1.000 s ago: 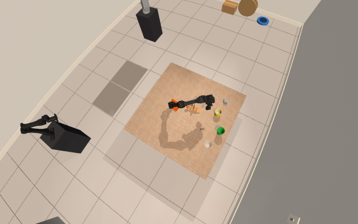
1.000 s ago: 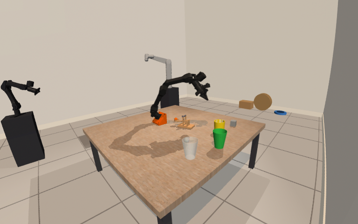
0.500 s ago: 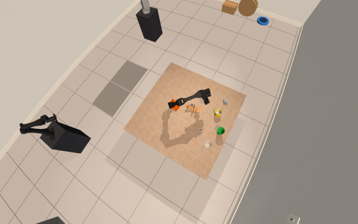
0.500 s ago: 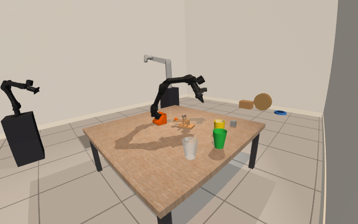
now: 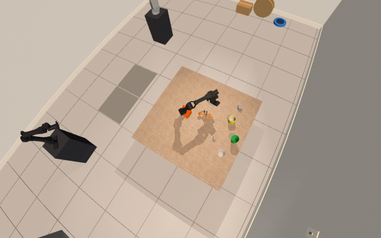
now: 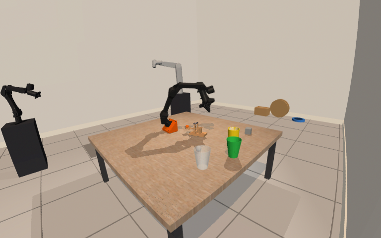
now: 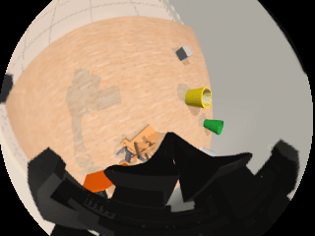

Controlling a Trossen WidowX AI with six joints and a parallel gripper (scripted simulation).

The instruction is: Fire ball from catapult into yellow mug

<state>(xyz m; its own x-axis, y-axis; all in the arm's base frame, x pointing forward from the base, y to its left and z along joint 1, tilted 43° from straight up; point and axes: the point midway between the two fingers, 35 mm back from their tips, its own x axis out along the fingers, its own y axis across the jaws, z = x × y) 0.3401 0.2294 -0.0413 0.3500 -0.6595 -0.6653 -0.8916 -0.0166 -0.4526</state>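
Now: gripper tip 150 mm past the orange ball, 140 mm to the left of it and 130 mm above it. From my gripper tip the other things lie so: catapult (140 mm below, 110 mm to the right, 80 mm behind); grey cube (280 mm ahead, 200 mm to the left, 160 mm below); yellow mug (260 mm ahead, 160 mm below, 20 mm to the right).
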